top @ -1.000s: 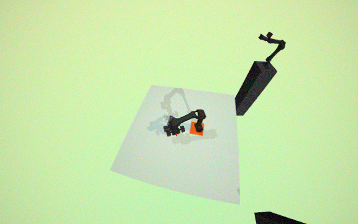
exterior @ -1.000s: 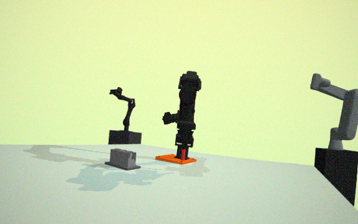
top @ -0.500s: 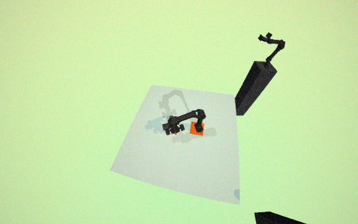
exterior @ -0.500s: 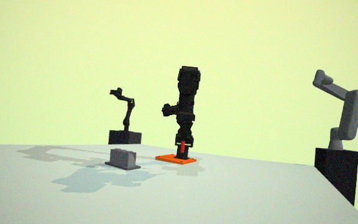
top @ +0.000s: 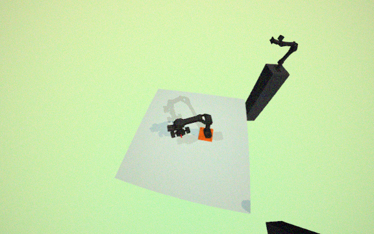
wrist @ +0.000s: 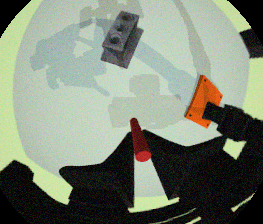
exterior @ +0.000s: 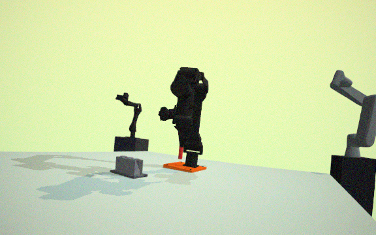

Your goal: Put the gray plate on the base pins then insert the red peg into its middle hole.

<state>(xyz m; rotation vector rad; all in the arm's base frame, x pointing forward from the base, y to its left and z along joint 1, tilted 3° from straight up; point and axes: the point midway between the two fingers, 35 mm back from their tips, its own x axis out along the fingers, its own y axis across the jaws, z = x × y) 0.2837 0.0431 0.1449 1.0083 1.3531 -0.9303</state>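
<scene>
The gray plate is 50 mm ahead of my gripper tip, 170 mm to the right of it and 70 mm below it. The rest, counted from my gripper tip: dark base: 50 mm ahead, 170 mm to the right, 110 mm below; red peg: right at my gripper tip.
</scene>
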